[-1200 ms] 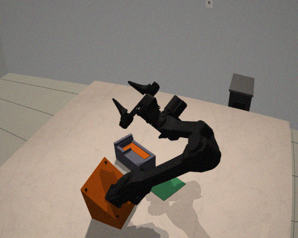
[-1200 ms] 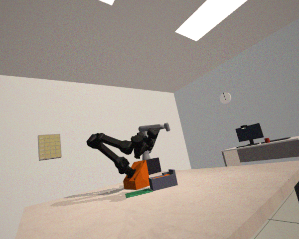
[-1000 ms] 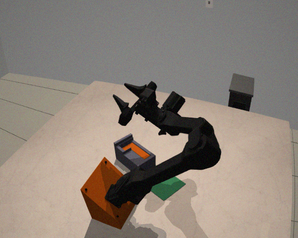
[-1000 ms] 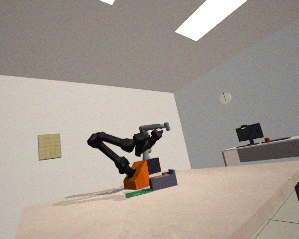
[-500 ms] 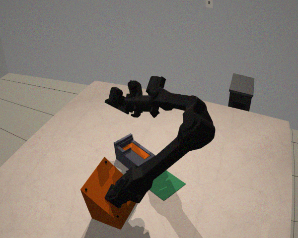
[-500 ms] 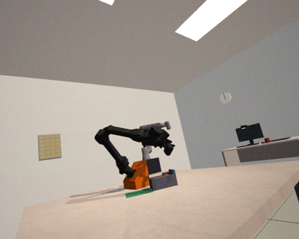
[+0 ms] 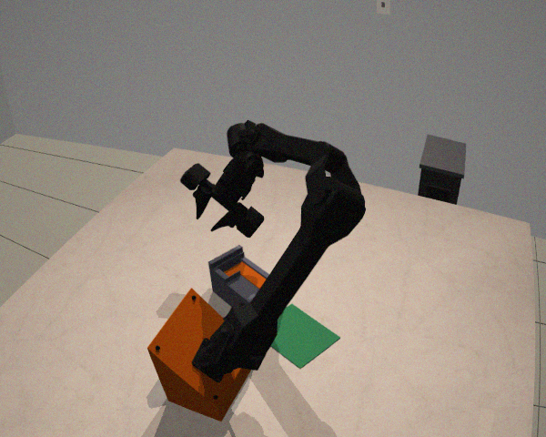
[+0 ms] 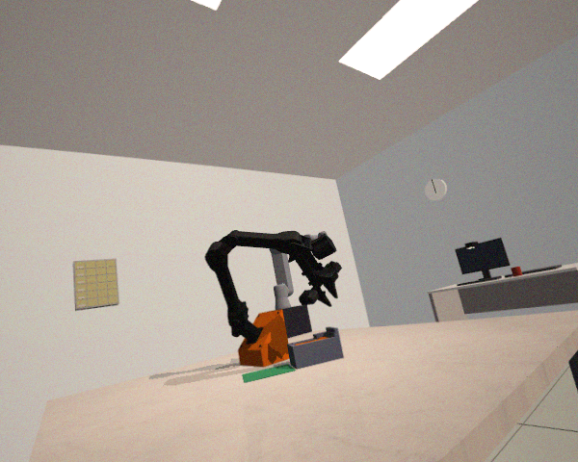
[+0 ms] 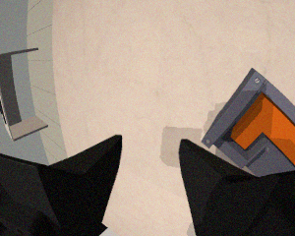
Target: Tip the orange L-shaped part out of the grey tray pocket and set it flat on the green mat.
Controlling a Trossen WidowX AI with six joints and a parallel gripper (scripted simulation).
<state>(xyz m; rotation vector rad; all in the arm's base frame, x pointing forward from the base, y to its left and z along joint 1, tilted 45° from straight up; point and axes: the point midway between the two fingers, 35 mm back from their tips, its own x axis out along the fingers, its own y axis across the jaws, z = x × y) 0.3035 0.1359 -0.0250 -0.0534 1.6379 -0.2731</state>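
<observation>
Now: the orange L-shaped part 120 mm below my gripper tip, 90 mm to the right of it and 30 mm behind it. From my gripper tip the other things lie so: green mat 240 mm to the right, 180 mm below, 110 mm behind.
</observation>
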